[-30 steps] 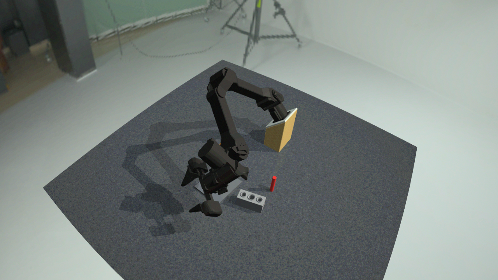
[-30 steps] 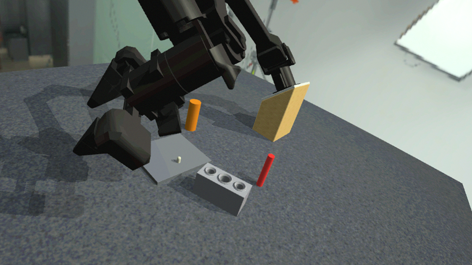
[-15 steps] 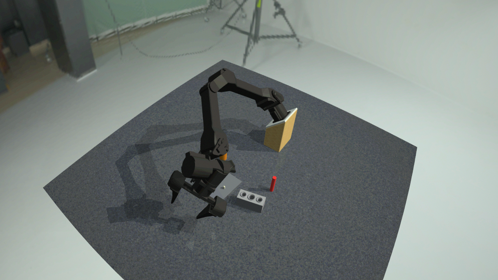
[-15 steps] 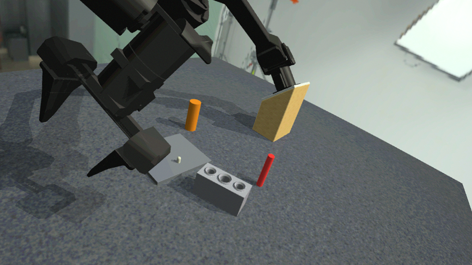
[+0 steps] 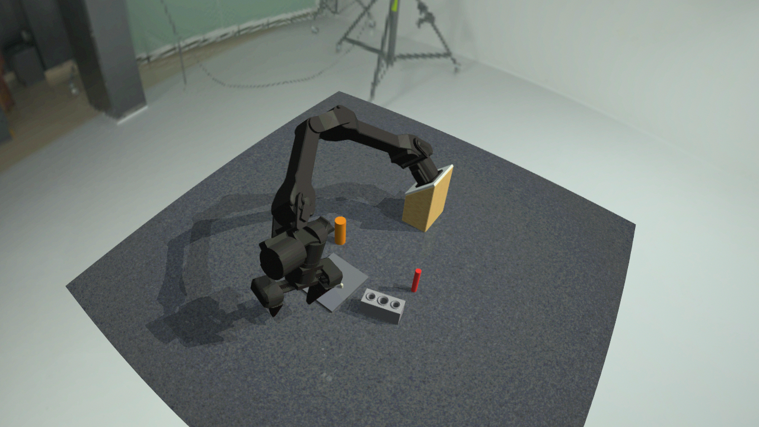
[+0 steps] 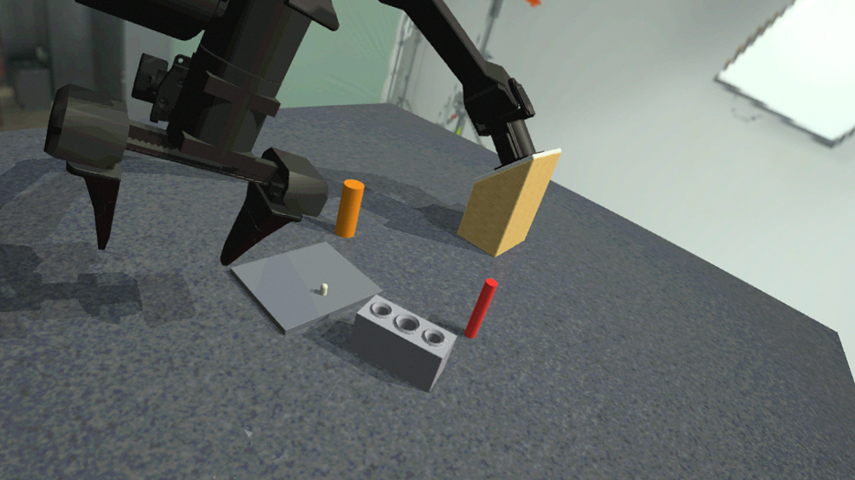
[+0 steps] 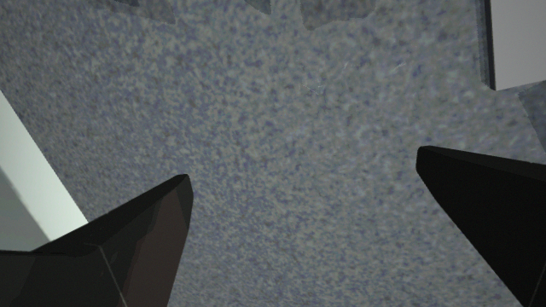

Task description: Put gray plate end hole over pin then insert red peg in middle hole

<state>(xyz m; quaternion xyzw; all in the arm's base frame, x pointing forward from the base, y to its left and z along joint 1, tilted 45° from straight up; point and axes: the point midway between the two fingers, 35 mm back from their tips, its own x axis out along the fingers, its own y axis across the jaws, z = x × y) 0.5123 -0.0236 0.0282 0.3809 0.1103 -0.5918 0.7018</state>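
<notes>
Right now the gray plate is 180 mm behind my gripper tip, 120 mm to the left of it and 80 mm below it. From my gripper tip the other things lie so: flat gray base (180 mm behind, 110 mm below, 10 mm to the right); orange cylinder (300 mm behind, 90 mm to the right, 80 mm below); red peg (280 mm behind, 150 mm to the left, 80 mm below).
</notes>
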